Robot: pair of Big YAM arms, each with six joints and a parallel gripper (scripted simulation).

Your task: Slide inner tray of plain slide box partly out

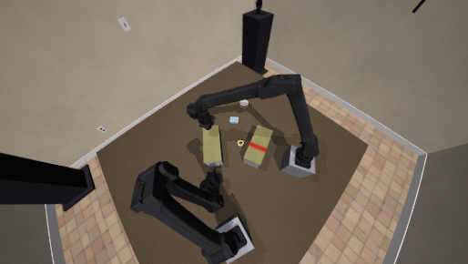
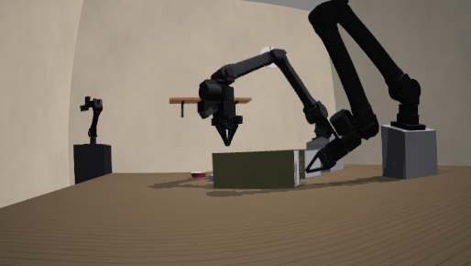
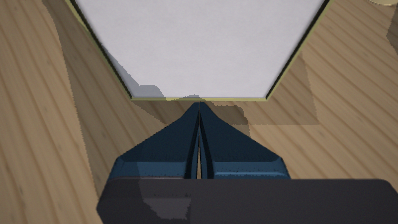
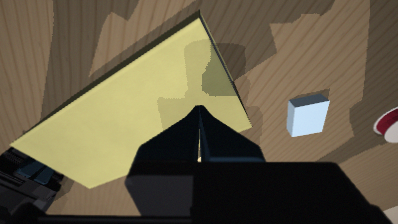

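The slide box lies 80 mm behind my right hand, 60 mm to the left of it and 100 mm below it. From my right hand the other things lie so: tan ring 200 mm behind, 110 mm to the right, 140 mm below; light blue cube 10 mm behind, 230 mm to the right, 140 mm below; red spool 60 mm ahead, 410 mm to the right, 140 mm below.
The slide box lies 140 mm ahead of my left hand and 100 mm to the right of it. Round my left hand: tan ring (30 mm ahead, 270 mm to the right, 40 mm below); then light blue cube (220 mm ahead, 380 mm to the right, 40 mm below); then red spool (290 mm ahead, 570 mm to the right, 40 mm below).
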